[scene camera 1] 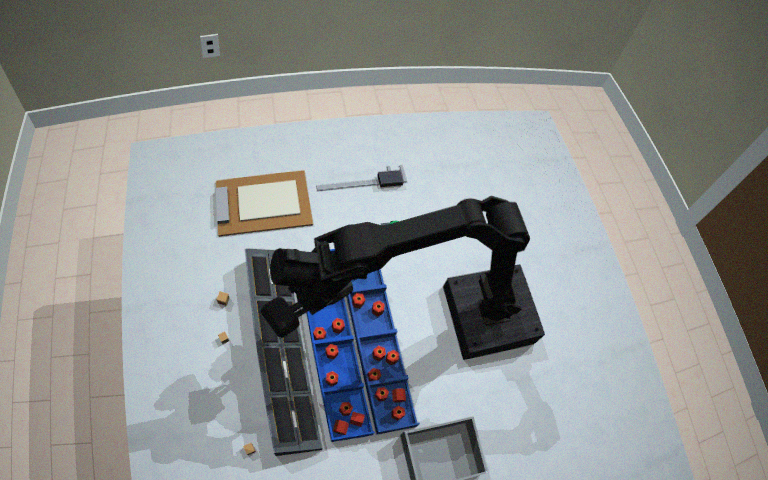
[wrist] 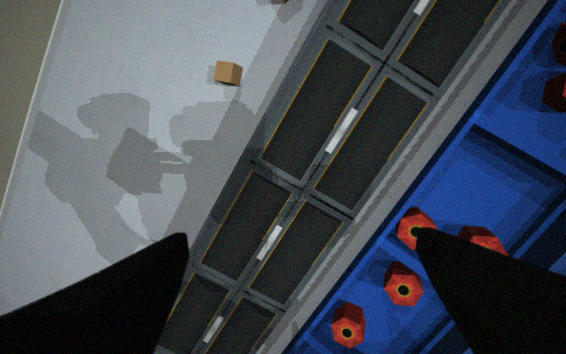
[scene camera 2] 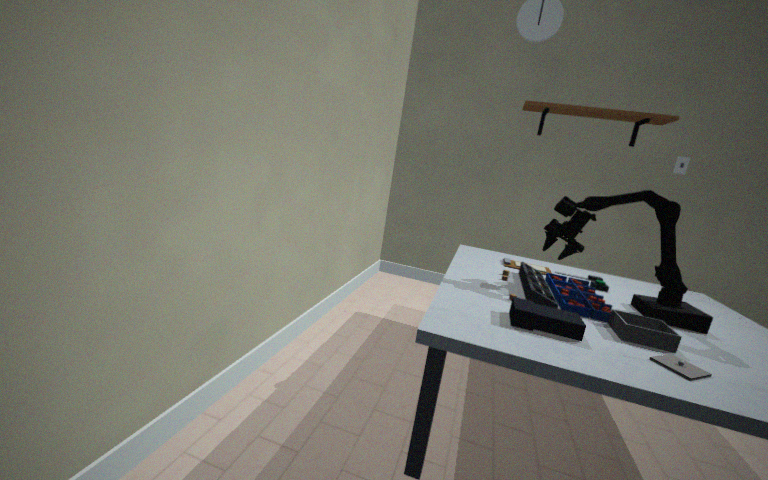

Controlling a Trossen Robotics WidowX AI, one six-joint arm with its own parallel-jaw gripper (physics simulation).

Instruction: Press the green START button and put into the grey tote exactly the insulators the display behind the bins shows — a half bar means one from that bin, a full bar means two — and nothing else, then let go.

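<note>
My gripper (scene camera 1: 305, 310) (scene camera 2: 552, 254) (wrist: 303, 241) is open and empty, high above the display and the near edge of the bins. The dark display (scene camera 1: 287, 345) (wrist: 298, 192) has paired dark windows with thin yellow edges and short white bars between them. Blue bins (scene camera 1: 378, 333) (wrist: 505, 165) stand in two rows beside it. Red insulators (scene camera 1: 331, 378) (wrist: 348, 312) lie in them, some on their sides; the arm hides the far bins. The grey tote (scene camera 1: 478, 447) (scene camera 2: 645, 333) is cut off in scene camera 1; its visible floor is bare. The green START button (scene camera 1: 394, 222) (scene camera 2: 600, 282) shows partly behind the arm.
Small tan blocks (scene camera 1: 222, 297) (wrist: 228, 73) lie beside the display. A clipboard (scene camera 1: 305, 198) and a caliper (scene camera 1: 390, 178) lie beyond the bins. A black box (scene camera 2: 546, 321) and a thin flat plate (scene camera 2: 671, 365) lie near the table's front edge.
</note>
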